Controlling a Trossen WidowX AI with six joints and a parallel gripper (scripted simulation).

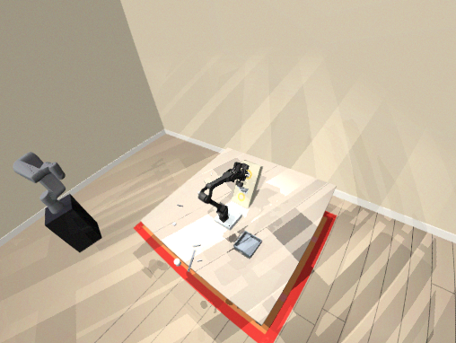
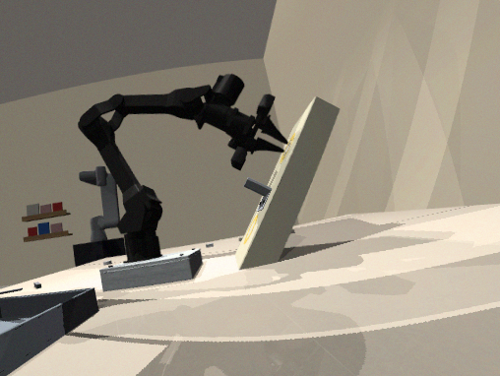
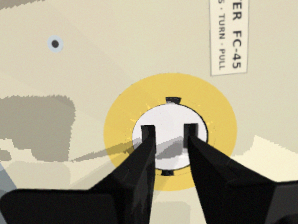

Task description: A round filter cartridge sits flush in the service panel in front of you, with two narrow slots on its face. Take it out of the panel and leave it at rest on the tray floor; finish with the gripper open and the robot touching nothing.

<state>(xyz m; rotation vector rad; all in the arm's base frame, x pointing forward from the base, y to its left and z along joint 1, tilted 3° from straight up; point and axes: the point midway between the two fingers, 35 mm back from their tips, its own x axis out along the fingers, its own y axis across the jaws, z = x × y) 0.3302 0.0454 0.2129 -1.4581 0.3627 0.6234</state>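
My gripper tip is 20 mm short of the round filter cartridge and 10 mm above it. From my gripper tip the other things lie so: service panel (90 mm below, 30 mm behind); grey ledge (100 mm below, 80 mm behind, 10 mm to the right); tray (370 mm behind, 350 mm to the right, 220 mm below).
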